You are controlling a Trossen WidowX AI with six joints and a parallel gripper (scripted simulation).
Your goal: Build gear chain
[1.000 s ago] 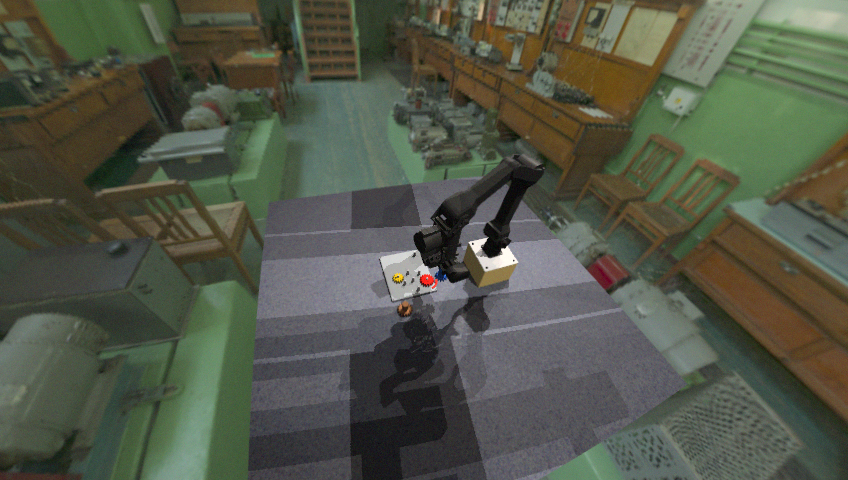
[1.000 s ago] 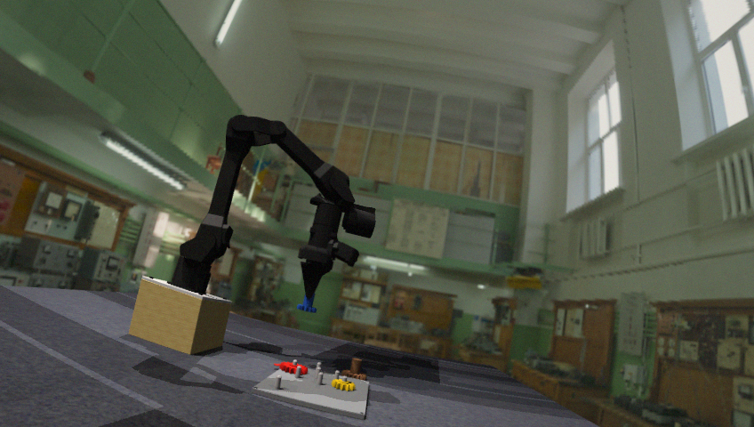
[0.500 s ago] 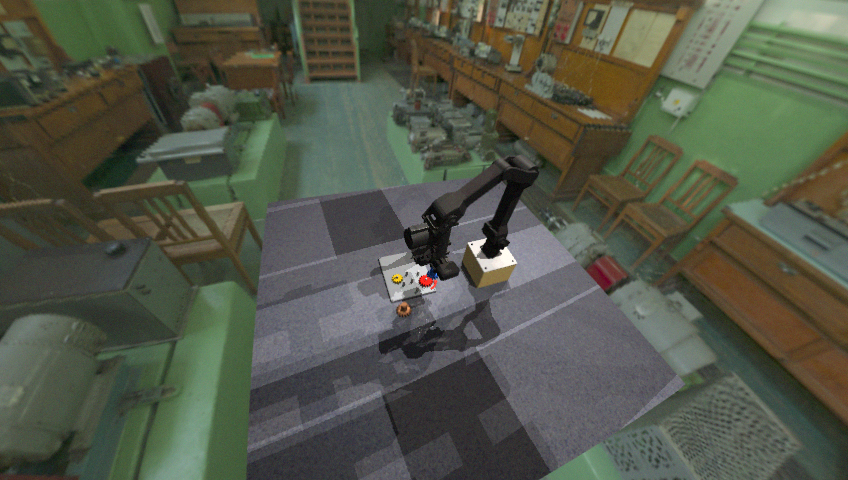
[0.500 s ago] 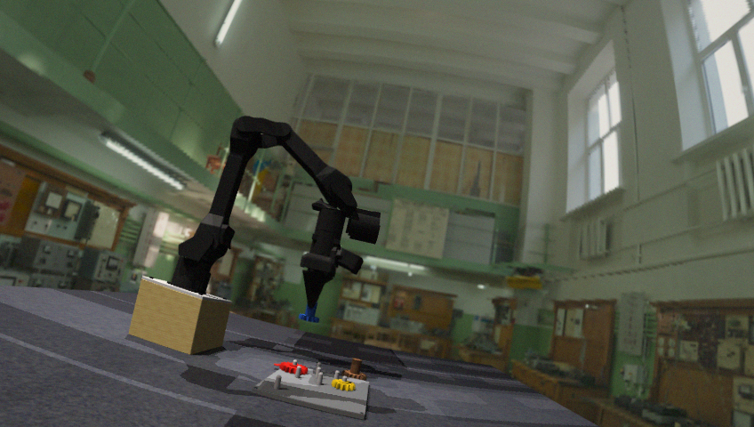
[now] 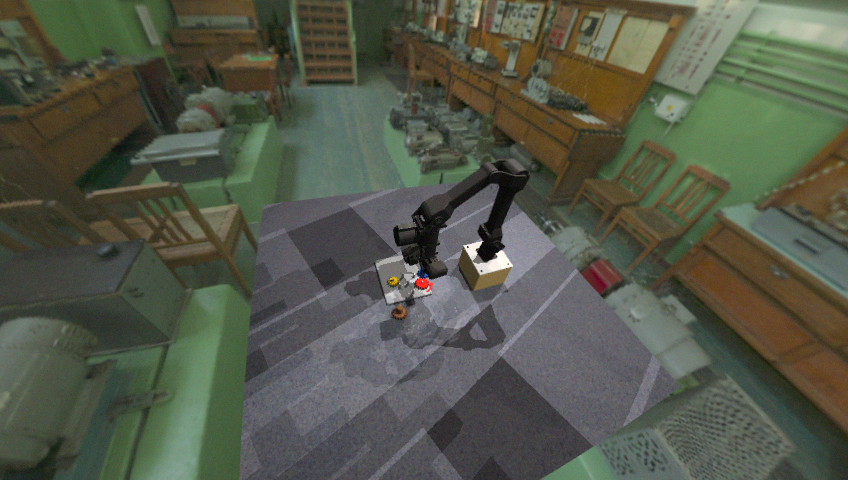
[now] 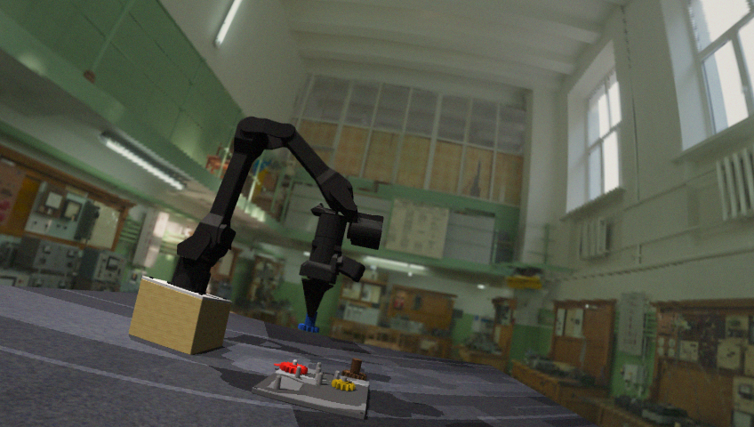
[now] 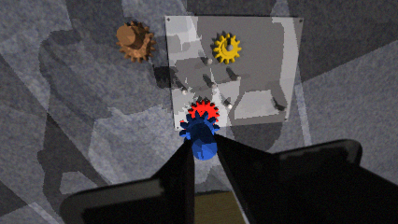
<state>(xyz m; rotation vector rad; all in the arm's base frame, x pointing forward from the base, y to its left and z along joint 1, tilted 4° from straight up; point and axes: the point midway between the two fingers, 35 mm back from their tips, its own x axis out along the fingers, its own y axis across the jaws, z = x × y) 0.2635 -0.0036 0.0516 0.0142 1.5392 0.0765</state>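
Now: gripper tip 100 mm above the red gear, 20 mm to the left of it and 10 mm past it. Also, from my gripper tip: blue gear (10 mm below); yellow gear (100 mm below, 90 mm ahead, 60 mm to the right); brown gear (110 mm ahead, 100 mm below, 70 mm to the left).
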